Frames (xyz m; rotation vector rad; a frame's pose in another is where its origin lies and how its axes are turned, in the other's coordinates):
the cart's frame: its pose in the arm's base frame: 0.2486 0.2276 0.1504 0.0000 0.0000 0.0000
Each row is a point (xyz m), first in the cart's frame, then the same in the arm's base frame.
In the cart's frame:
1: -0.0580 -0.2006 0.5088
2: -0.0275 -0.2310 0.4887
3: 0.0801 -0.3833 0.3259
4: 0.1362 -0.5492 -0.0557
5: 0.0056 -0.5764 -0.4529
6: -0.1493 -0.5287 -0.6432
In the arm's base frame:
1: 0.1906 0.0270 0.6592
2: 0.2211 -0.0034 0.6391
3: 0.3287 -0.1557 0.4763
4: 0.3848 -0.3216 0.0947
5: 0.2542 -0.3488 -0.3025
6: 0.0993 -0.3011 -0.4928

